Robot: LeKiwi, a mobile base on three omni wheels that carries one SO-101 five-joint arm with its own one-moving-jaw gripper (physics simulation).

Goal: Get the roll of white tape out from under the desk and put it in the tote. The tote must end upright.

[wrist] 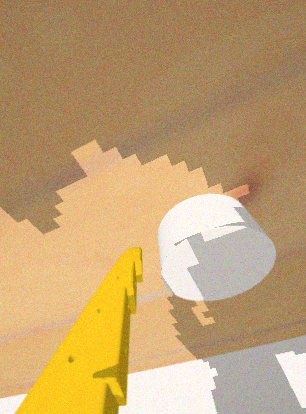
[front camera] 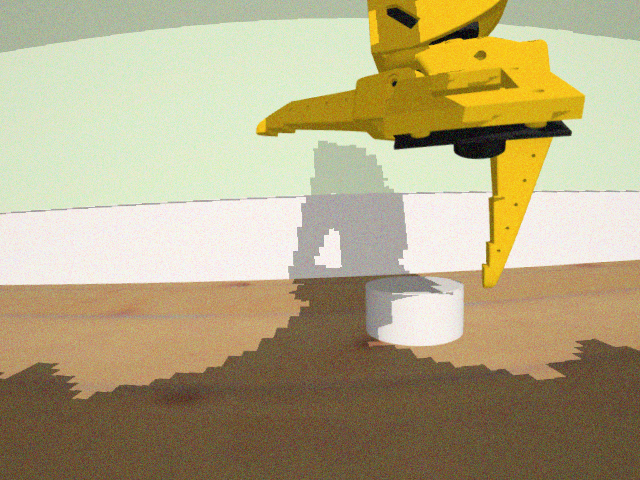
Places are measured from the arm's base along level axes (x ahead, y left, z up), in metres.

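Where they show: end effector, tool point: (wrist: 142, 259) (front camera: 482, 276).
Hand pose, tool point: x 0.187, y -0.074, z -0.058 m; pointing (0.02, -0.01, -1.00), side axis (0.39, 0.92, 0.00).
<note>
Things, the pixels of their top centre, and the offset from my tool point. "spot": a spot on its surface instead. Level surfaces: height alone.
- tape, middle of its top: (wrist: 217, 270) (front camera: 413, 283) dx +0.029, dy +0.023, dz -0.007 m
- wooden floor, its level: dz -0.031 m
- white band, surface spot: (front camera: 129, 242) spot: dx +0.213, dy +0.281, dz +0.015 m
The white roll of tape (front camera: 427, 320) (wrist: 220, 250) stands flat on the wooden floor, right of centre in the front view. My gripper (front camera: 377, 205) is wide open and empty. Its fixed jaw (front camera: 514, 201) (wrist: 95, 330) points down, with its tip just right of the roll in the front view and left of it in the wrist view, apart from it. The moving jaw (front camera: 320, 111) is swung out to the left, above the roll's height, and is out of the wrist view. The tote and the desk cannot be made out in either view.
The wooden floor (front camera: 129, 335) (wrist: 115, 210) carries a broad dark shadow in the foreground. A white band (front camera: 129, 242) runs across behind the roll, with a pale green surface (front camera: 129, 129) above it. The arm's shadow falls across both and onto the roll.
</note>
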